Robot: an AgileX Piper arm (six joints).
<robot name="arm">
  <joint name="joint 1" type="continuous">
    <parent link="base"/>
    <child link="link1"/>
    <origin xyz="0 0 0.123"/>
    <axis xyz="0 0 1"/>
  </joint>
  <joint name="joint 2" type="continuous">
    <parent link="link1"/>
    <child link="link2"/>
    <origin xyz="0 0 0" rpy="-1.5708 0 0"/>
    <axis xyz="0 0 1"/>
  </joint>
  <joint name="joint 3" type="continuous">
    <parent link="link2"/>
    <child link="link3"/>
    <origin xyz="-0.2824 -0.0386 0"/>
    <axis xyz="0 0 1"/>
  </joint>
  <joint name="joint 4" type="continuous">
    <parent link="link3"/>
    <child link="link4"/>
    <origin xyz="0.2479 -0.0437 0" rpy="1.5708 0 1.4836"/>
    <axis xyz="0 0 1"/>
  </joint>
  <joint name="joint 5" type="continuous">
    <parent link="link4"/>
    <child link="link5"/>
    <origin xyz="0 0 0" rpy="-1.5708 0 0"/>
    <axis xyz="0 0 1"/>
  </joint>
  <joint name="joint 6" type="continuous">
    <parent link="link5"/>
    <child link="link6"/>
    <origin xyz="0 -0.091 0" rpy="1.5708 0 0"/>
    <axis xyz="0 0 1"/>
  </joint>
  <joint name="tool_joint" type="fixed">
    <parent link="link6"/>
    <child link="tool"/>
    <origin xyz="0 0 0"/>
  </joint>
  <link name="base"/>
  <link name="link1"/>
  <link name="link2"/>
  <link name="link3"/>
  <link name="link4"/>
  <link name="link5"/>
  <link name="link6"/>
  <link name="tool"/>
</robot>
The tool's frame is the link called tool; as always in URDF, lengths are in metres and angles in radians. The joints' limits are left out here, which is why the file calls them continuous.
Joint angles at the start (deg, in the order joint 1, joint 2, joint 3, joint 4, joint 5, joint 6):
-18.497 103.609 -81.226 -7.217 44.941 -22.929
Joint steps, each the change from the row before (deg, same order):
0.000 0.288 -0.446 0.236 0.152 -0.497
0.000 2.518 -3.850 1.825 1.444 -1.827
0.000 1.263 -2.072 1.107 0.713 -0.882
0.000 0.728 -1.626 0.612 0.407 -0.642
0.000 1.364 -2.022 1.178 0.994 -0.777
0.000 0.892 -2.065 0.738 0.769 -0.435
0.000 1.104 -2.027 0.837 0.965 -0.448
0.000 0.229 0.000 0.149 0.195 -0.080
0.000 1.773 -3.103 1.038 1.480 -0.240
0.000 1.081 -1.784 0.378 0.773 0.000
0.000 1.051 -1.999 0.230 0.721 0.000
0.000 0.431 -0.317 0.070 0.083 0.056
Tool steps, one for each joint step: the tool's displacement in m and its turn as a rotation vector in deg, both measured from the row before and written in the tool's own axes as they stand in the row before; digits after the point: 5 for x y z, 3 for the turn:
-0.00134 -0.00038 0.00056 -0.139 -0.065 -0.316
-0.01106 -0.00330 0.00515 -1.152 -0.390 -0.454
-0.00600 -0.00175 0.00218 -0.648 -0.415 -0.078
-0.00496 -0.00197 -0.00023 -0.150 -0.621 -0.185
-0.00513 -0.00116 0.00324 -0.915 -0.091 0.033
-0.00577 -0.00224 -0.00051 -0.283 -0.605 0.078
-0.00507 -0.00164 0.00130 -0.574 -0.260 0.105
0.00047 0.00048 0.00179 -0.305 0.317 0.013
-0.00731 -0.00254 0.00265 -0.783 -0.257 0.409
-0.00398 -0.00162 0.00204 -0.301 -0.085 0.224
-0.00464 -0.00216 0.00101 -0.061 -0.292 0.125
-0.00042 -0.00016 0.00231 -0.143 0.146 0.099

